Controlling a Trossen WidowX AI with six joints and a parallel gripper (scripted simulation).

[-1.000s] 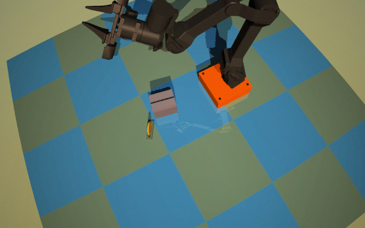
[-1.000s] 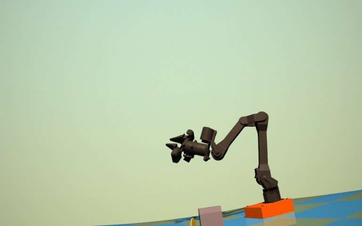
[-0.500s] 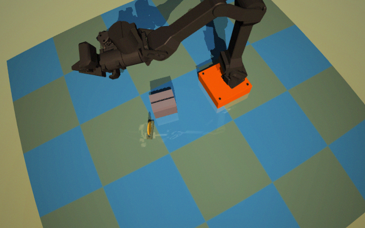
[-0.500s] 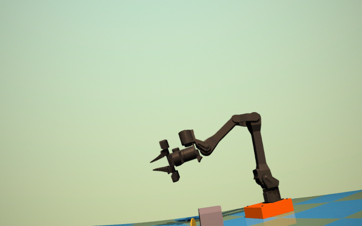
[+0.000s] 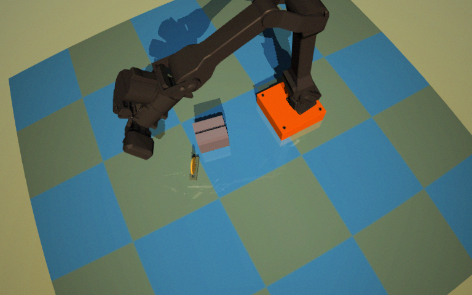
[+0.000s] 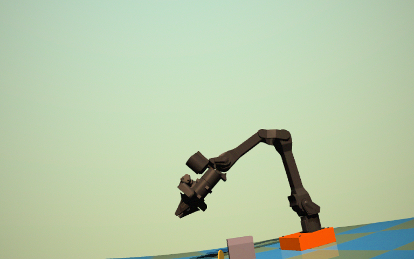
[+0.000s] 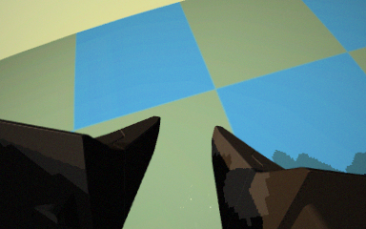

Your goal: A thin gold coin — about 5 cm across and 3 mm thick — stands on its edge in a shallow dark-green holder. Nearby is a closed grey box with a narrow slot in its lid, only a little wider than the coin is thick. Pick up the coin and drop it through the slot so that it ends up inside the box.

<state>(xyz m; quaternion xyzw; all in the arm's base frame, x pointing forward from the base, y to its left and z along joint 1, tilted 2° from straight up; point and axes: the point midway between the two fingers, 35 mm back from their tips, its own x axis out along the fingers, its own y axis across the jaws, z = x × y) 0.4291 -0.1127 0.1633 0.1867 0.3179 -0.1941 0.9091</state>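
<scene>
Now: gripper tip 15 cm above the gold coin, 11 cm past it and 10 cm to the right of it.
</scene>
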